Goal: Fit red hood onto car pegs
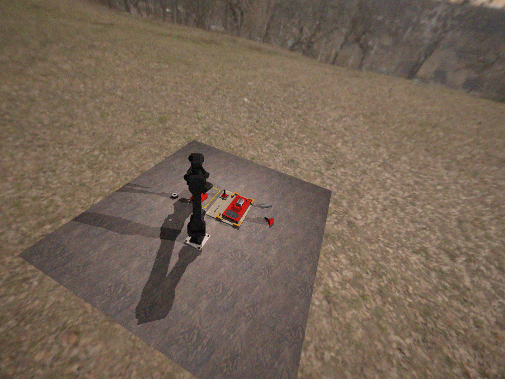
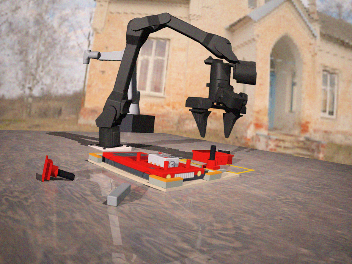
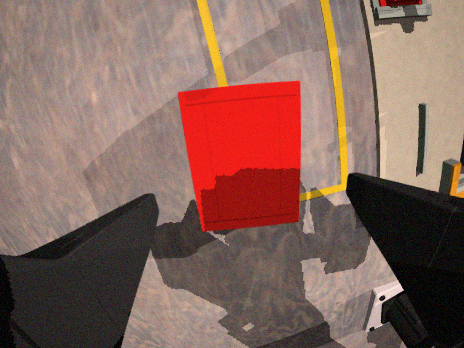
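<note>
Right now my gripper tip is 50 mm above the red hood. Round my gripper tip: tan jig 240 mm to the right, 50 mm below; white engine block 30 mm ahead, 270 mm to the right, 40 mm below.
</note>
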